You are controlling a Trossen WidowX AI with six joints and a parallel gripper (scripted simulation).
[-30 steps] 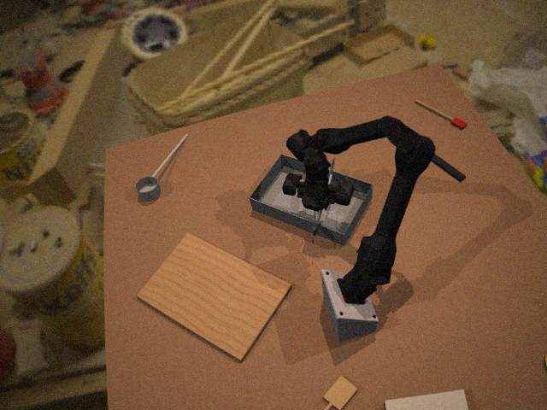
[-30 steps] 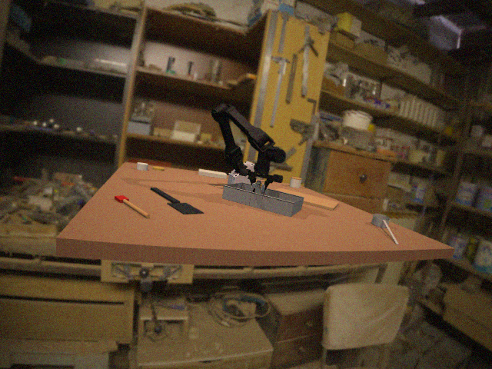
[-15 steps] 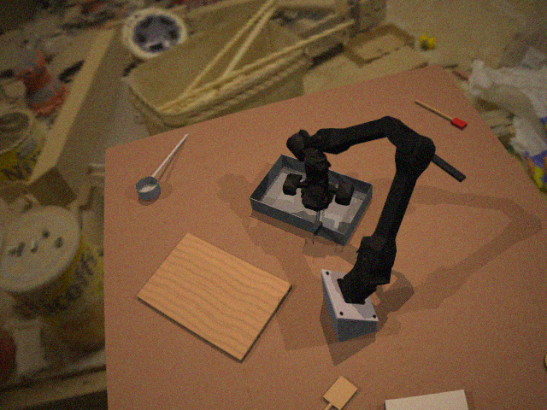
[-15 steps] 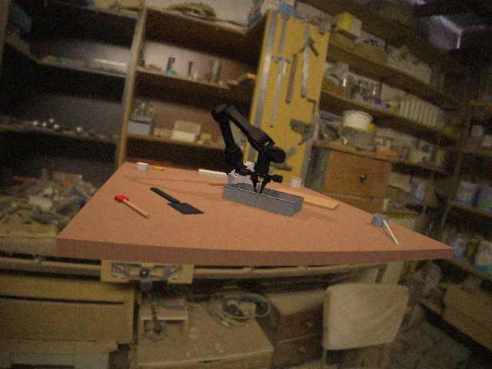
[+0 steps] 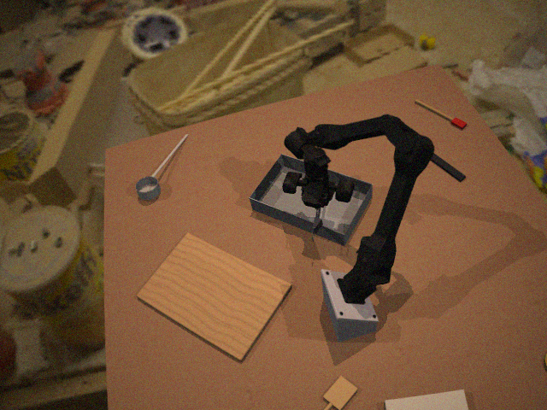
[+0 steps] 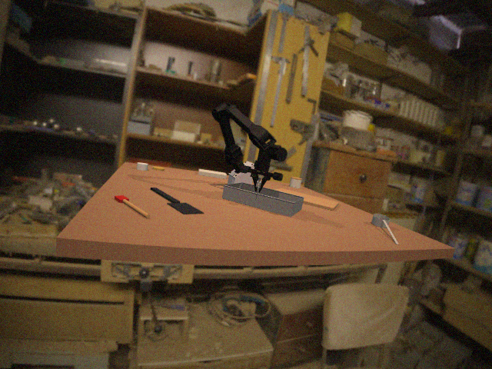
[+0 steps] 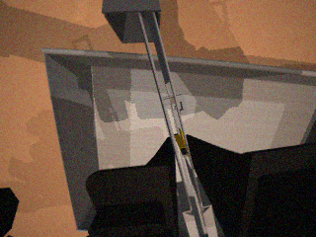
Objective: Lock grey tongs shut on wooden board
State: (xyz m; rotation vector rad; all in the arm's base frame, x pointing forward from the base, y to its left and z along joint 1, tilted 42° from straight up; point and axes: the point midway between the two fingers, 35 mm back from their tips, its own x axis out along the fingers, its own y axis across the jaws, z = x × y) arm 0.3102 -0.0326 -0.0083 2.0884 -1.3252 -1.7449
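The grey roasting tin lies 50 mm ahead of my gripper tip, 10 mm to the left of it and 10 mm below it. Also, from my gripper tip: wooden board: 150 mm behind, 350 mm to the left, 30 mm below; then yellow slider: 20 mm behind, 10 mm to the left, 40 mm above; then black spatula: 140 mm ahead, 370 mm to the right, 40 mm below.
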